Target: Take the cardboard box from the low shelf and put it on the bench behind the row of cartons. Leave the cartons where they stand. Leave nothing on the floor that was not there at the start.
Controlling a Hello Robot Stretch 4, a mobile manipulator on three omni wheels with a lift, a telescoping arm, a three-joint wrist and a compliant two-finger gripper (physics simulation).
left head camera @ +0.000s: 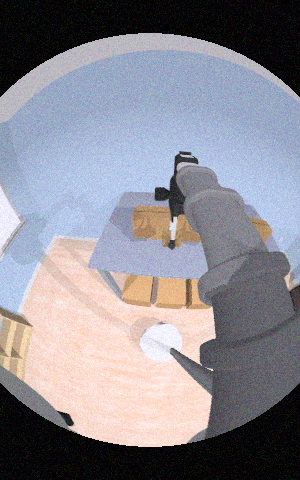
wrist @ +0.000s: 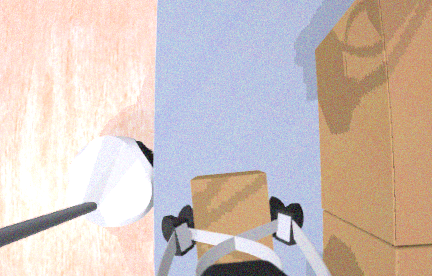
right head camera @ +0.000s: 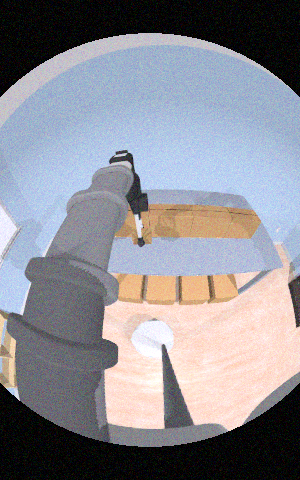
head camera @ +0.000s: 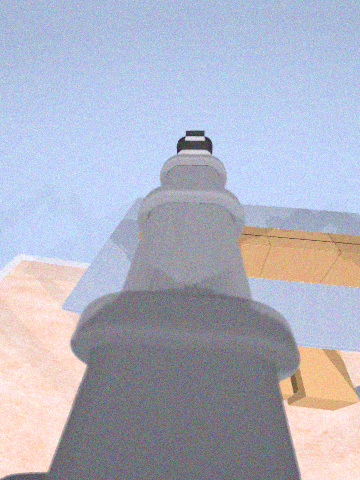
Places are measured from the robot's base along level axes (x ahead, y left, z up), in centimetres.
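Where they show: gripper, fingertip midpoint: [left head camera: 170, 241] [wrist: 231, 216] [right head camera: 141, 238]; robot's base at its link origin: [left head camera: 160, 341] [right head camera: 153, 337].
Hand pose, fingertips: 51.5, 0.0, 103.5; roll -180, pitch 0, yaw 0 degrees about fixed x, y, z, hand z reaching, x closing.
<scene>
Each offset is from my fingertips to the top centre of the thing, as dx, dy, dz. "spot": to the spot under its first point. Level surfaces: height alone.
The small tan cardboard box @(+0.0, -0.3, +4.6) [wrist: 230, 200] is between the two dark fingertips of my gripper [wrist: 231, 216] [left head camera: 172, 244] [right head camera: 141, 242] in the wrist view. The gripper is shut on it and holds it above the front part of the blue-grey bench @(dz -14.9) [wrist: 225, 100] [head camera: 320, 312] [left head camera: 120, 255] [right head camera: 170, 257]. The row of cartons [wrist: 360, 165] [head camera: 300, 262] [left head camera: 145, 222] [right head camera: 200, 222] stands on the bench, to the right of the box in the wrist view. The arm hides the gripper and part of the row in the head view. How high the box hangs is hard to tell.
More tan boxes @(spot: -0.6, -8.9, -79.3) [left head camera: 170, 292] [right head camera: 162, 289] [head camera: 325, 382] are under the bench. A white disc [left head camera: 161, 342] [right head camera: 152, 339] [wrist: 112, 185] with a dark pole is before the bench. A pale wooden shelf unit [left head camera: 22, 350] is at the left. A wall rises behind the bench.
</scene>
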